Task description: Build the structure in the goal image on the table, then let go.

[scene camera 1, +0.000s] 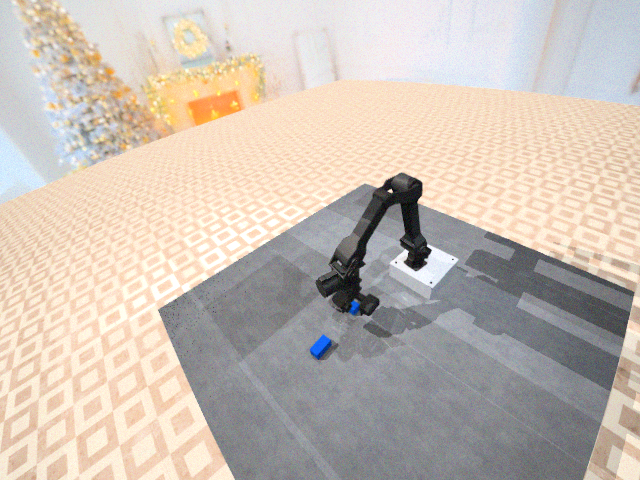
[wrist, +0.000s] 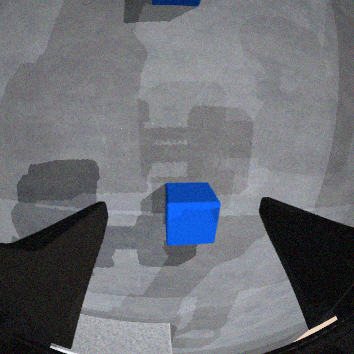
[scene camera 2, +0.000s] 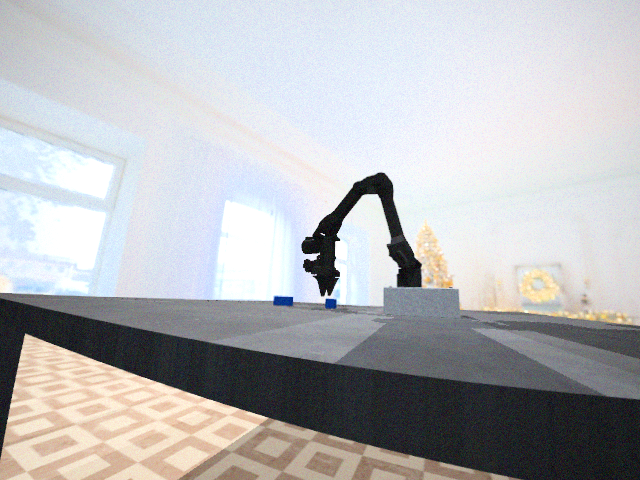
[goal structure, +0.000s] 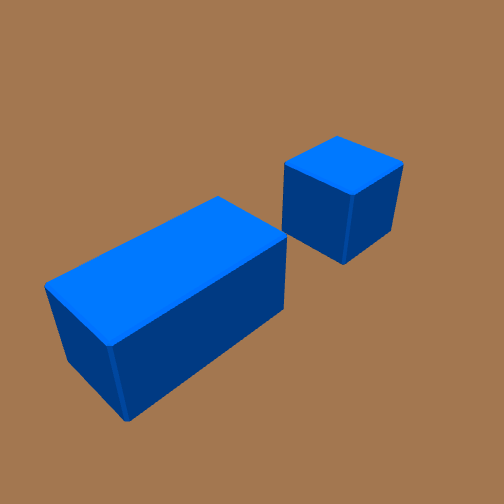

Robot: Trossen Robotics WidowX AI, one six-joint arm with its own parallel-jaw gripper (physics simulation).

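Pixels of known places: gripper, fingertip midpoint: [wrist: 185, 208] [scene camera 2: 325, 296]; arm's base at its link origin: [scene camera 1: 415, 263] [scene camera 2: 410, 289].
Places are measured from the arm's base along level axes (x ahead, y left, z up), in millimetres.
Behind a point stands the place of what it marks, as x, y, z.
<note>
A small blue cube [scene camera 1: 354, 307] @[285, -15, -39] [scene camera 2: 330, 303] @[276, -11, -55] [wrist: 191, 222] @[284, -25, -39] rests on the grey table [scene camera 1: 423, 403] @[326, 334, -72] [scene camera 2: 206, 317] @[178, 548, -71]. A longer blue block [scene camera 1: 321, 346] @[457, 35, -39] [scene camera 2: 283, 300] @[445, 41, -53] lies flat on the table, apart from the cube and farther from the arm's base; in the wrist view part of this block [wrist: 176, 2] @[425, 18, -67] shows at the top edge. My gripper [scene camera 1: 356, 310] @[298, -16, -30] [scene camera 2: 326, 295] @[298, -16, -30] [wrist: 185, 208] @[298, -16, -30] is open and empty, pointing down just above the cube. In the wrist view the cube shows between the two fingers, slightly right of the middle. In scene camera 1 the fingers partly hide the cube.
The arm's pale base block [scene camera 1: 439, 267] @[-48, 73, 0] [scene camera 2: 421, 302] @[-48, 105, -37] [wrist: 125, 336] @[62, 0, -43] stands on the table behind the cube, on the side away from the longer block. Shadows of the arm fall on the table around the cube.
</note>
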